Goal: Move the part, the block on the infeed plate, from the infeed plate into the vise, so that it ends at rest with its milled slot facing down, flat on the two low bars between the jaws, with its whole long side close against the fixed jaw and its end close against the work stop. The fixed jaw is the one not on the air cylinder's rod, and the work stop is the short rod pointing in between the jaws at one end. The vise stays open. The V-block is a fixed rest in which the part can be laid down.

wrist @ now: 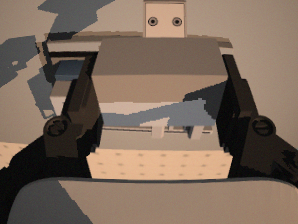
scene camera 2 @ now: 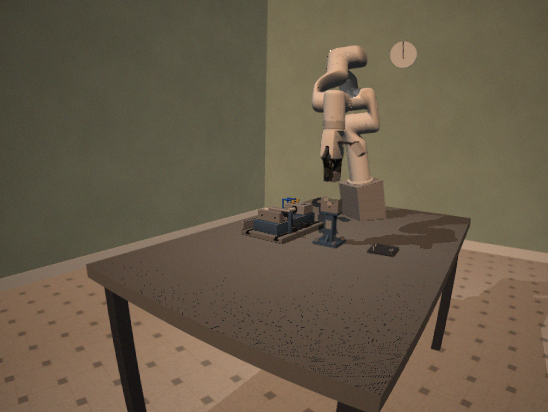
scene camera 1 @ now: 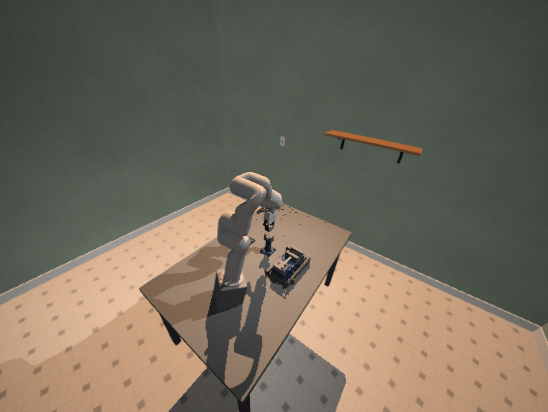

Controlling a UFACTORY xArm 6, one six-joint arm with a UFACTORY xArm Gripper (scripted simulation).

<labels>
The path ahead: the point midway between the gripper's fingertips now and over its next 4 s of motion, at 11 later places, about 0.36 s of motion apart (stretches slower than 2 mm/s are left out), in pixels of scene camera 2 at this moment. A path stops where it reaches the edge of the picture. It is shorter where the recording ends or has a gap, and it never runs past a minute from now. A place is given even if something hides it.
The gripper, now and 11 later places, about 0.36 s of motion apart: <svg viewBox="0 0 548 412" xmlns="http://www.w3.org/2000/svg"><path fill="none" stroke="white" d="M332 178L331 178L329 178L326 178L321 178L316 178L309 177L303 177L297 177L291 176L285 175L281 175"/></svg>
</labels>
